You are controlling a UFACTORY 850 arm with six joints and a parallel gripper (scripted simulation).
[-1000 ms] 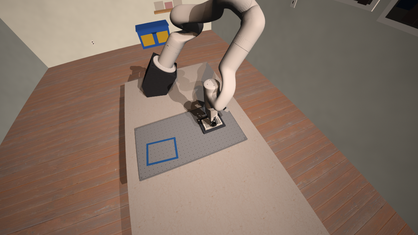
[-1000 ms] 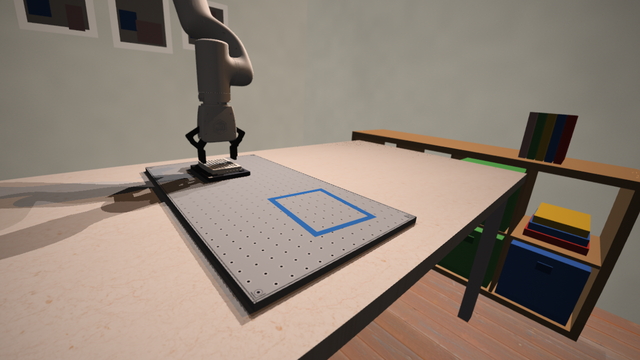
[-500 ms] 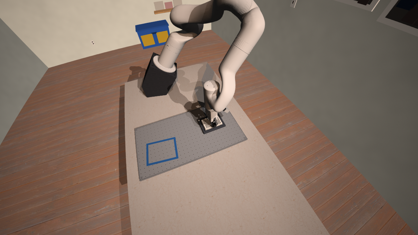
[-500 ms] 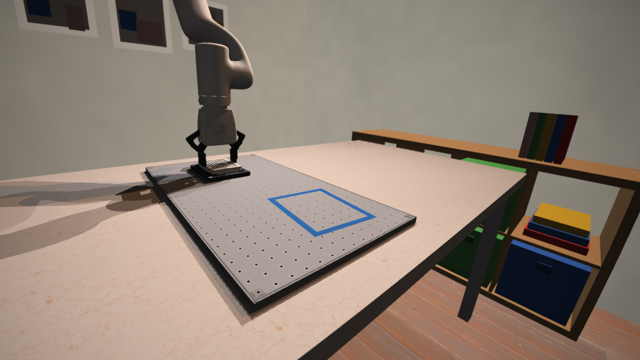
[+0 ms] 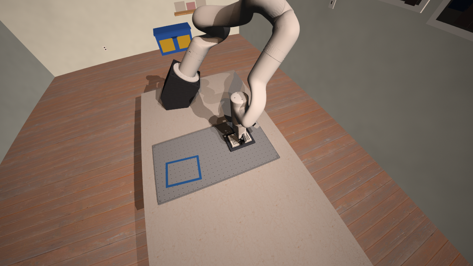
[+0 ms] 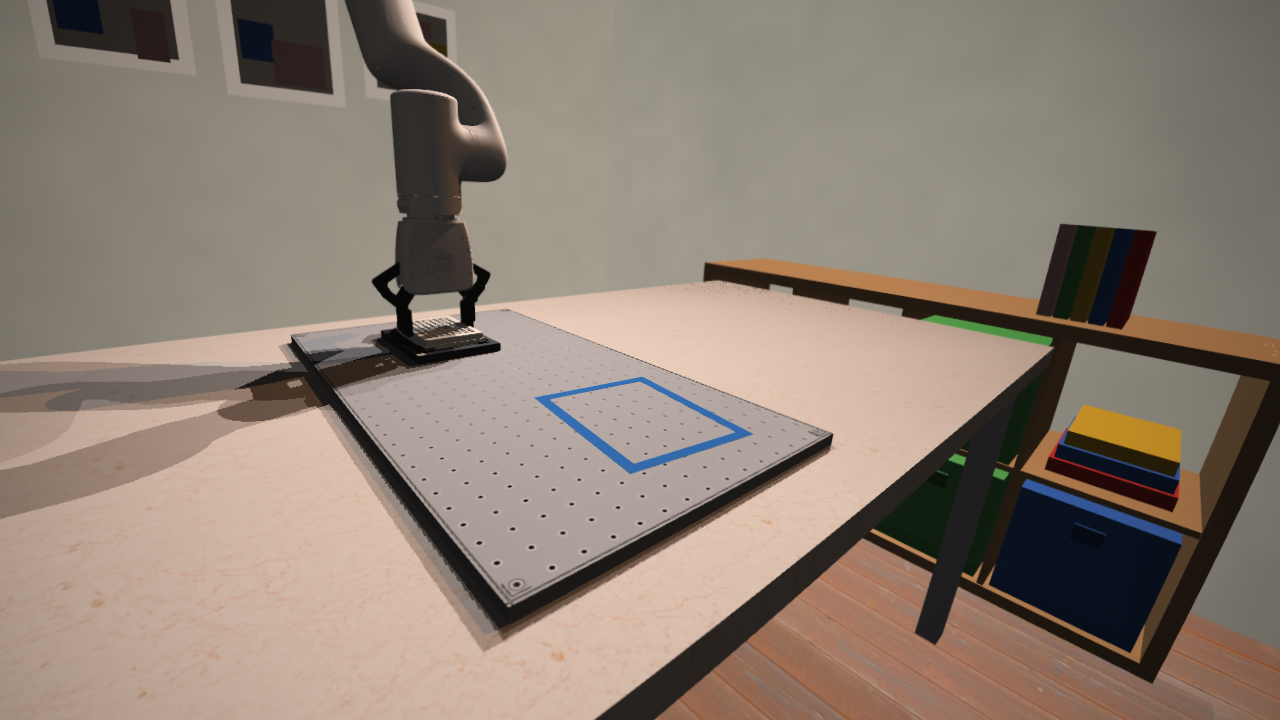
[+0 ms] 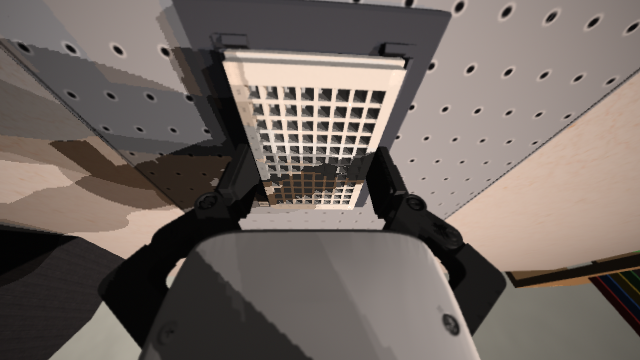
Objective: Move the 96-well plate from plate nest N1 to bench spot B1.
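Now: the white 96-well plate 1 cm below my hand. Also, from my hand: black plate nest N1 (2 cm below).
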